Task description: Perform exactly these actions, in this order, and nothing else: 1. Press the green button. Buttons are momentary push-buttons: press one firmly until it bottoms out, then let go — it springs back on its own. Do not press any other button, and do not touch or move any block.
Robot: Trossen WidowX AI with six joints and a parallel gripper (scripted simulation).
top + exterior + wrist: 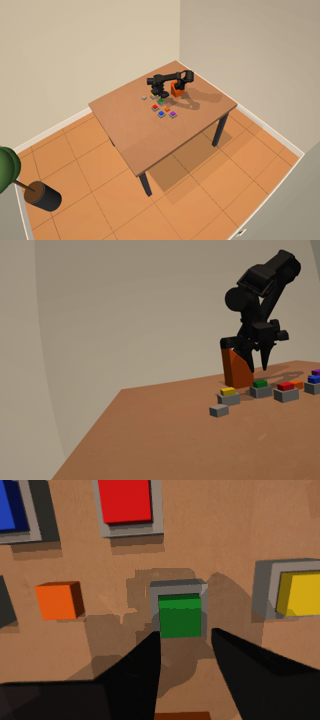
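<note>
The green button is 30 mm below my gripper tip. Also, from my gripper tip: yellow button (100 mm to the right, 30 mm below, 30 mm ahead); then red button (80 mm ahead, 40 mm to the left, 30 mm below); then small orange block (110 mm to the left, 60 mm below).
</note>
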